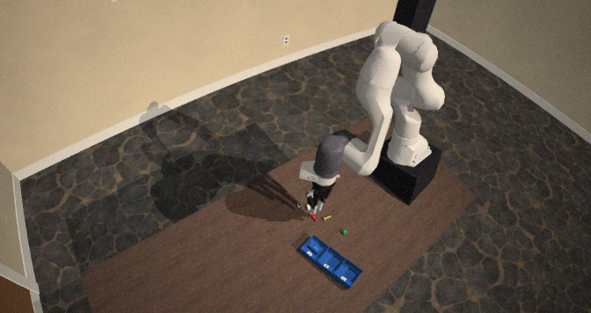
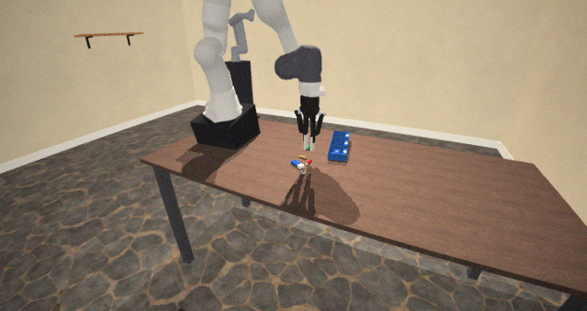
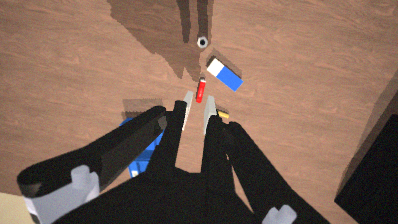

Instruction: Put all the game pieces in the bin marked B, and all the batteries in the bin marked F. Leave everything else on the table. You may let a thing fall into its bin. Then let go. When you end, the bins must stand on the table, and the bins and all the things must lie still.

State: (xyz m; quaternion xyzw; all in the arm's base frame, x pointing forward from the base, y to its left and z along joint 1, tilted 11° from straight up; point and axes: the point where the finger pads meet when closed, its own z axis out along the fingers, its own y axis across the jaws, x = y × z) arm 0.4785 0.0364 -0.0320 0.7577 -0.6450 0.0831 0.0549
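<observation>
Now: hand 10 cm above the red battery. Also, from my hand: blue-and-white block (10 cm below, 5 cm to the right, 2 cm behind); yellow piece (10 cm below, 5 cm behind, 3 cm to the left); nut (10 cm below, 8 cm to the right, 3 cm ahead).
</observation>
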